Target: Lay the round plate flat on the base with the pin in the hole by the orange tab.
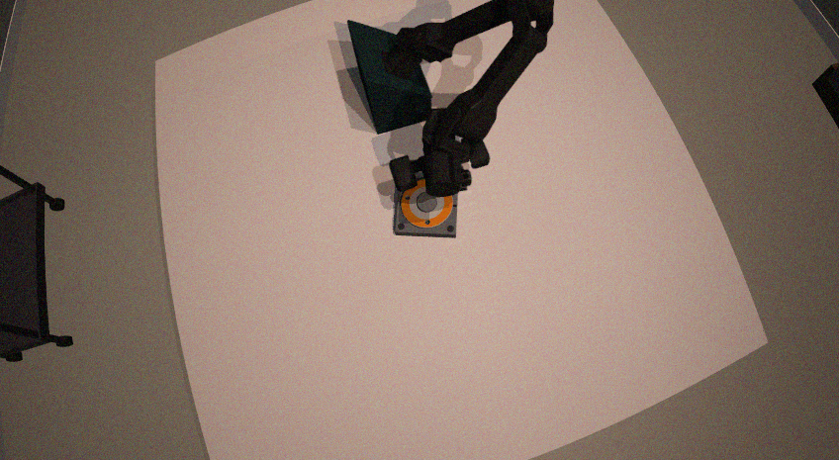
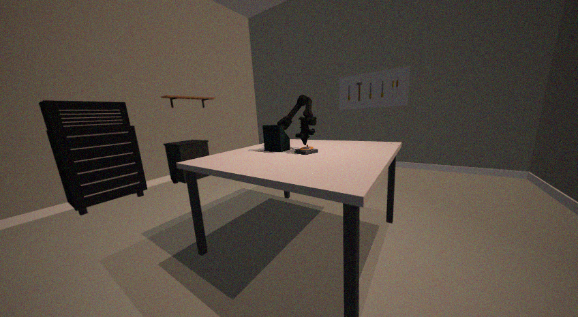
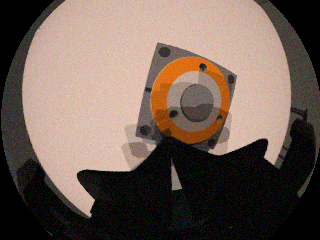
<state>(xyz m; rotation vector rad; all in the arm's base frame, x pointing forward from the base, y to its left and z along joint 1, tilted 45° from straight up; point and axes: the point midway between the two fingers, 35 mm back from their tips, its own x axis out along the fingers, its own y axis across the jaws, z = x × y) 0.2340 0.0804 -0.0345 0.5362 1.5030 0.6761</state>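
Right now the grey square base is 40 mm to the right of my gripper tip, 40 mm ahead of it and 30 mm below it.
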